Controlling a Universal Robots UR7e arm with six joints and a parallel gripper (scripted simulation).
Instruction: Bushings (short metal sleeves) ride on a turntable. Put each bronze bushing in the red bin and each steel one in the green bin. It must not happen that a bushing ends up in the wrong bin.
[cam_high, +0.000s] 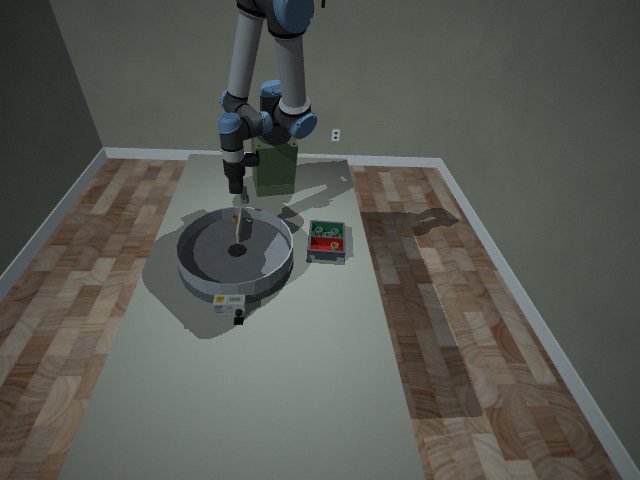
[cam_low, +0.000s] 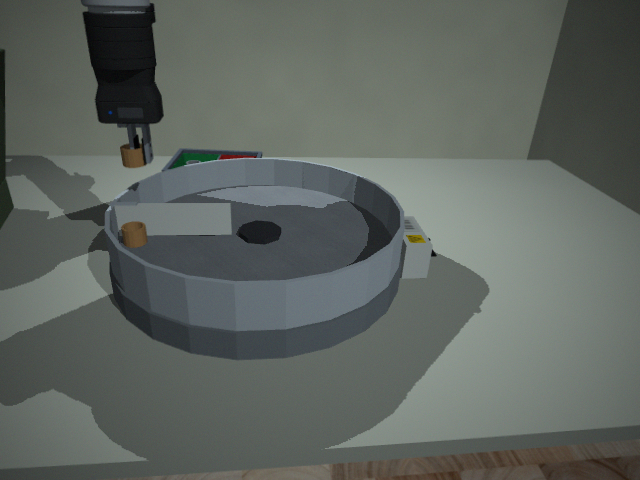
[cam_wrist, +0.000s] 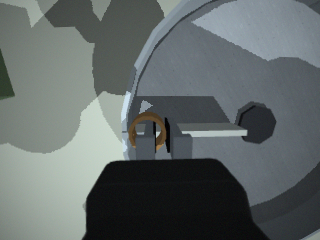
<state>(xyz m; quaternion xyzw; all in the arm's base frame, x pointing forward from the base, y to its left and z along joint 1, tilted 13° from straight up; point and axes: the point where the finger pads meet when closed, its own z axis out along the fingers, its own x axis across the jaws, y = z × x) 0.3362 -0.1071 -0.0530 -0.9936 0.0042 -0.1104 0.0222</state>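
Right now the bin is 33 cm to the left of my hand, 15 cm below it and 7 cm ahead of it. From my hand the other things lie so: turntable 16 cm ahead, 12 cm below, 2 cm to the right.
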